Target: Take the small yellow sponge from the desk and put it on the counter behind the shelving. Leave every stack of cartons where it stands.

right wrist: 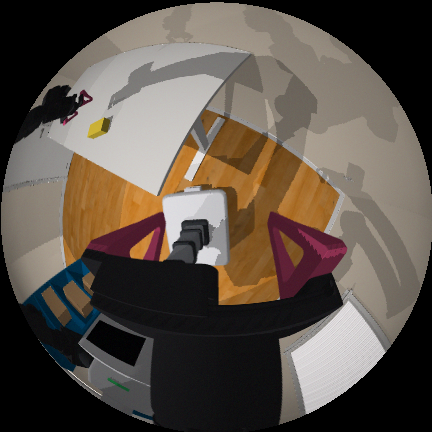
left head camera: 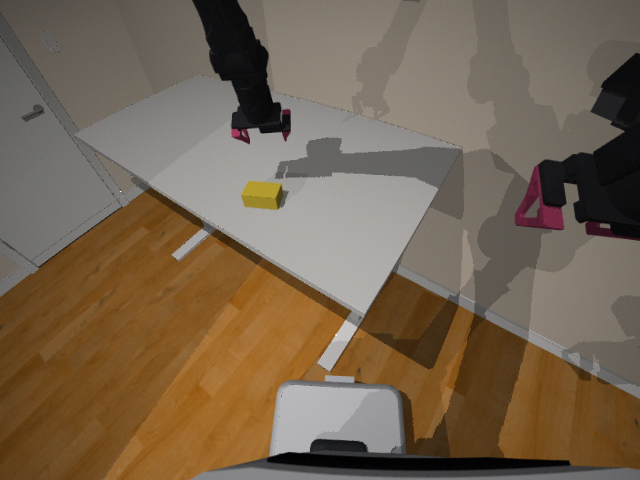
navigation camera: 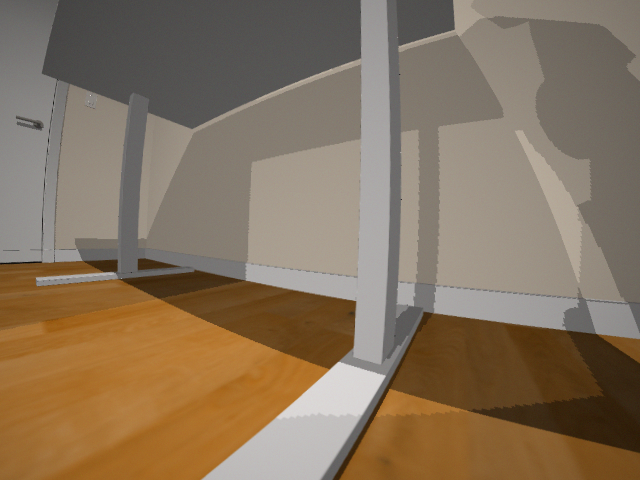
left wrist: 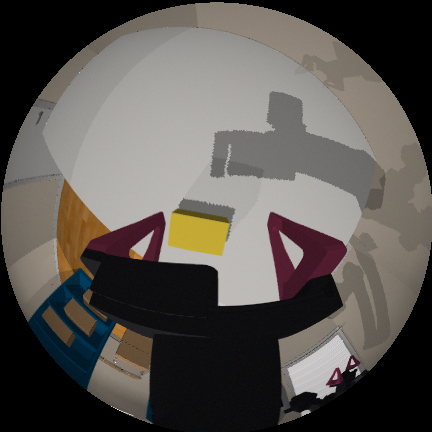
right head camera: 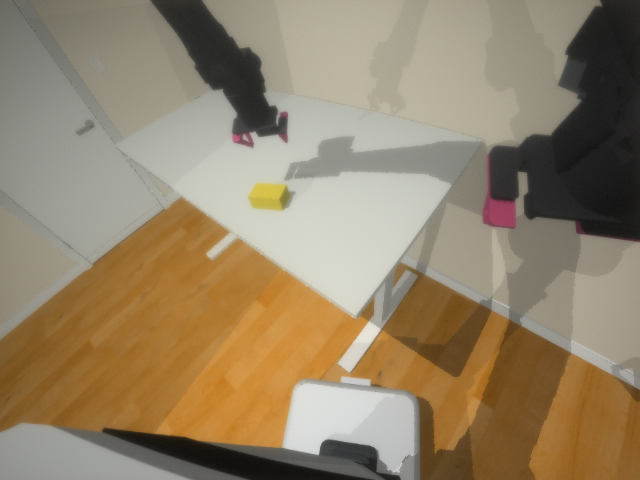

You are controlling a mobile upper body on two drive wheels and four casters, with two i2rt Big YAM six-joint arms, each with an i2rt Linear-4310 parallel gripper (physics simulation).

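Places are measured from the left arm's base along level axes (x down, y back, z left), in metres.
Pixels of known places: left gripper, fingertip midpoint: (right wrist: 84, 105) (left head camera: 267, 140) (left wrist: 215, 217) (right head camera: 269, 143); right gripper, fingertip midpoint: (right wrist: 216, 217) (left head camera: 552, 224) (right head camera: 530, 222).
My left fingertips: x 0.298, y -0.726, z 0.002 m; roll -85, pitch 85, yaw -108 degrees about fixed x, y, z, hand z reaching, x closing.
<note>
For each thing: its top centre in the pictures, then the offset to it from my left fingertips. "spot": a spot on its surface instead. Level surfaces: height alone.
- small yellow sponge at its top centre: (left wrist: 196, 234) (left head camera: 261, 189) (right head camera: 267, 190) (right wrist: 94, 126) dx +0.117, dy +0.059, dz +0.025 m
- white desk at its surface level: dx +0.162 m
- desk leg at a spot on its surface: (navigation camera: 379, 206) spot: dx +0.835, dy +0.033, dz -0.316 m
The small yellow sponge (left head camera: 262, 195) (right head camera: 268, 196) (left wrist: 198, 233) (right wrist: 98, 128) lies on the white desk (left head camera: 330, 232) (right head camera: 330, 242) (left wrist: 140, 125) (right wrist: 145, 150), closer to its lower long edge in the head views. My left gripper (left head camera: 266, 140) (right head camera: 268, 143) (left wrist: 215, 217) (right wrist: 84, 105) is open and empty above the desk. In its wrist view the sponge appears between the fingertips, nearer the left finger, with desk surface beyond it. My right gripper (left head camera: 574, 229) (right head camera: 542, 227) (right wrist: 216, 217) is open and empty, off to the right of the desk. The counter cannot be made out.
Blue shelving (left wrist: 95, 352) with brown cartons (left wrist: 57, 326) (right wrist: 56, 306) shows at lower left in both wrist views. The robot's base (left head camera: 336, 408) stands near the desk's near corner. A desk leg (navigation camera: 379, 206) rises close ahead. A wall runs behind the desk; a door (left head camera: 46, 170) is at left.
</note>
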